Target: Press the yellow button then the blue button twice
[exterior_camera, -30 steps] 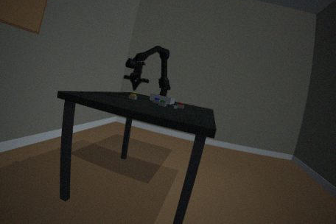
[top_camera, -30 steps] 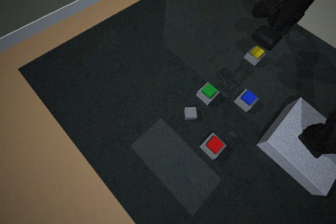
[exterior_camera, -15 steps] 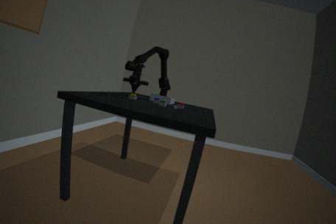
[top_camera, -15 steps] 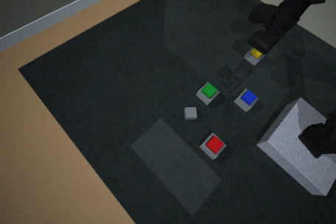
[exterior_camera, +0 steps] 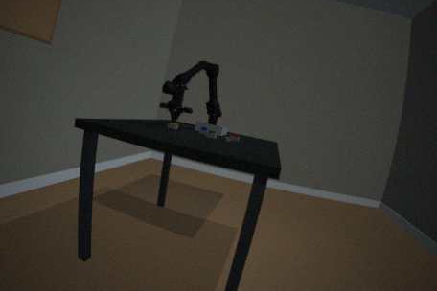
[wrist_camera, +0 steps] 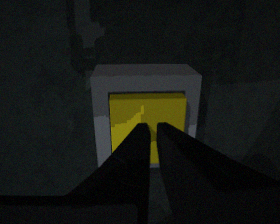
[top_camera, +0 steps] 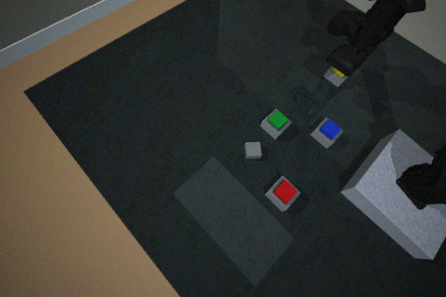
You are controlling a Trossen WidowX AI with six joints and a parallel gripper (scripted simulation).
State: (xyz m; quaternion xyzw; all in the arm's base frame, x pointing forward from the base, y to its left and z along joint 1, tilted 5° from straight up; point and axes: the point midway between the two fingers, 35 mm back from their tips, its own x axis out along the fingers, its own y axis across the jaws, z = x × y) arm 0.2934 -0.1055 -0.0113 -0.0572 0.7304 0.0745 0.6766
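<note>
Now: gripper tip 10 mm above the yellow button. From my gripper tip the other things lie so: blue button 110 mm behind, 150 mm to the left; then small grey block 50 mm behind, 320 mm to the left, 20 mm below; then green button 30 mm behind, 240 mm to the left.
</note>
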